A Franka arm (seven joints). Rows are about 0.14 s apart.
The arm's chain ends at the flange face. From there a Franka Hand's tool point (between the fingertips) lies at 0.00 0.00 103.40 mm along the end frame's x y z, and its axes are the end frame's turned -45 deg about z.
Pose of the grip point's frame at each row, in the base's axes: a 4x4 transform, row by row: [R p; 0 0 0 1], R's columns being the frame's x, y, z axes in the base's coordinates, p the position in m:
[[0.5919 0.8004 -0.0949 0.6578], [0.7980 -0.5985 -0.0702 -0.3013], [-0.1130 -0.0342 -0.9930 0.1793], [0 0 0 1]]
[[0.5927 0.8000 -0.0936 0.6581], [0.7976 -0.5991 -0.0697 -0.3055], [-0.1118 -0.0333 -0.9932 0.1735], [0 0 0 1]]
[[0.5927 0.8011 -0.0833 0.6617], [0.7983 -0.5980 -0.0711 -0.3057], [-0.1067 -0.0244 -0.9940 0.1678], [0 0 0 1]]
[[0.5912 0.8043 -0.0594 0.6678], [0.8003 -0.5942 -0.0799 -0.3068], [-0.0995 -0.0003 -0.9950 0.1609], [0 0 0 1]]
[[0.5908 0.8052 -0.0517 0.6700], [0.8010 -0.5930 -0.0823 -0.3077], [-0.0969 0.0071 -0.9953 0.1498], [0 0 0 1]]
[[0.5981 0.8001 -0.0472 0.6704], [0.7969 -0.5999 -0.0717 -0.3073], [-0.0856 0.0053 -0.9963 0.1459], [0 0 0 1]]
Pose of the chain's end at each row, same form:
[[0.9845 0.1474 -0.0949 0.6676], [0.1411 -0.9875 -0.0702 -0.2940], [-0.1041 0.0557 -0.9930 0.2820], [0 0 0 1]]
[[0.9848 0.1466 -0.0936 0.6678], [0.1404 -0.9876 -0.0697 -0.2983], [-0.1026 0.0555 -0.9932 0.2762], [0 0 0 1]]
[[0.9856 0.1474 -0.0833 0.6703], [0.1416 -0.9873 -0.0711 -0.2983], [-0.0927 0.0582 -0.9940 0.2706], [0 0 0 1]]
[[0.9868 0.1507 -0.0594 0.6739], [0.1457 -0.9861 -0.0799 -0.2985], [-0.0706 0.0701 -0.9950 0.2638], [0 0 0 1]]
[[0.9871 0.1516 -0.0517 0.6753], [0.1471 -0.9857 -0.0823 -0.2992], [-0.0635 0.0735 -0.9953 0.2527], [0 0 0 1]]
[[0.9887 0.1428 -0.0472 0.6753], [0.1393 -0.9877 -0.0717 -0.2999], [-0.0568 0.0643 -0.9963 0.2489], [0 0 0 1]]

